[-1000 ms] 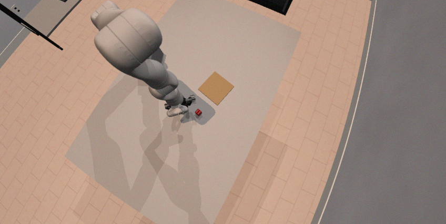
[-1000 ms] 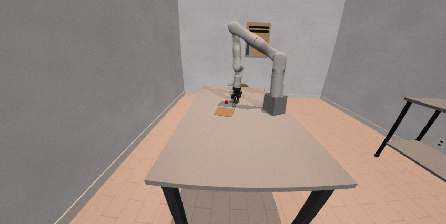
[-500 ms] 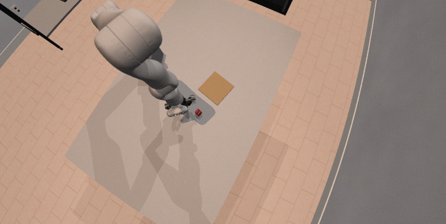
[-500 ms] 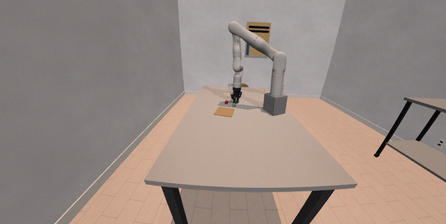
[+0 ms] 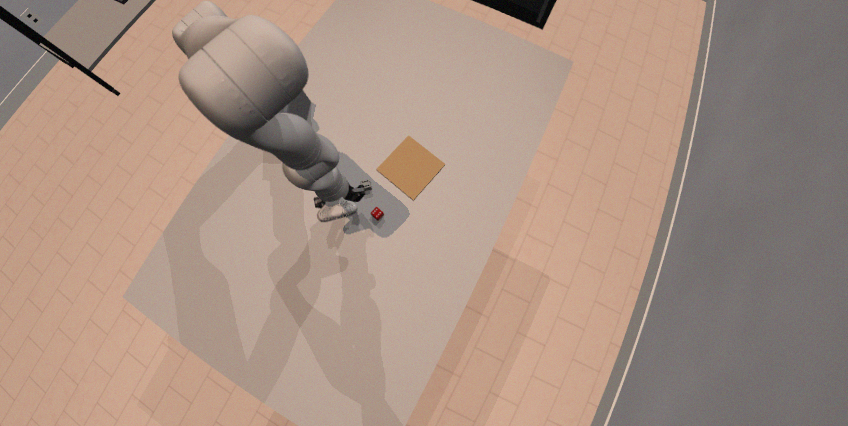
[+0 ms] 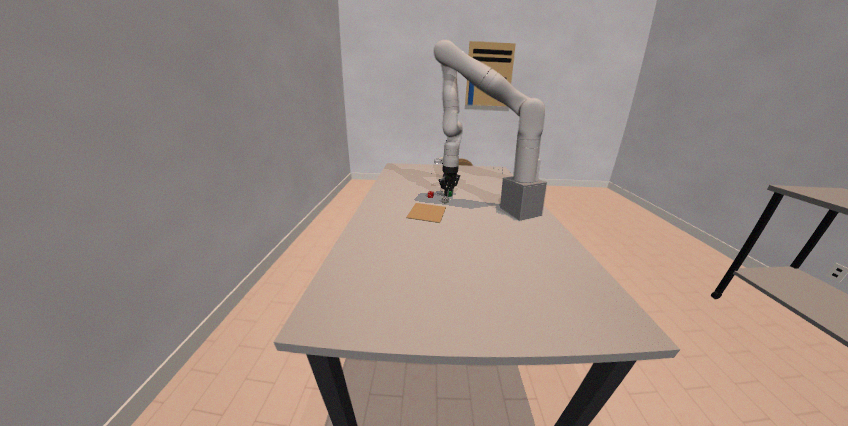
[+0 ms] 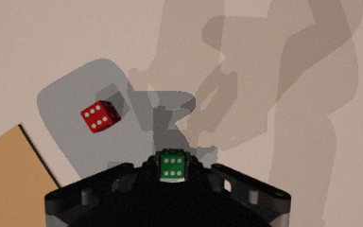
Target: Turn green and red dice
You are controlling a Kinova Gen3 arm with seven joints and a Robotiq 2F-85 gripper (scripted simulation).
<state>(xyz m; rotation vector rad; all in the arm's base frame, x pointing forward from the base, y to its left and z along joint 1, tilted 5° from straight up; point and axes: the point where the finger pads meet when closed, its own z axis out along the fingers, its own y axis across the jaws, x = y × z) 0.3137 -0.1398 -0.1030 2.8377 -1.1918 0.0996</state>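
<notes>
Right now my hand is 10 cm short of the tan mat, 18 cm to the right of it and 2 cm above it. Round my hand: white die: 2 cm ahead, 7 cm to the left, 1 cm below; green die: 1 cm below; red die: 9 cm ahead, 2 cm to the left, 1 cm below.
</notes>
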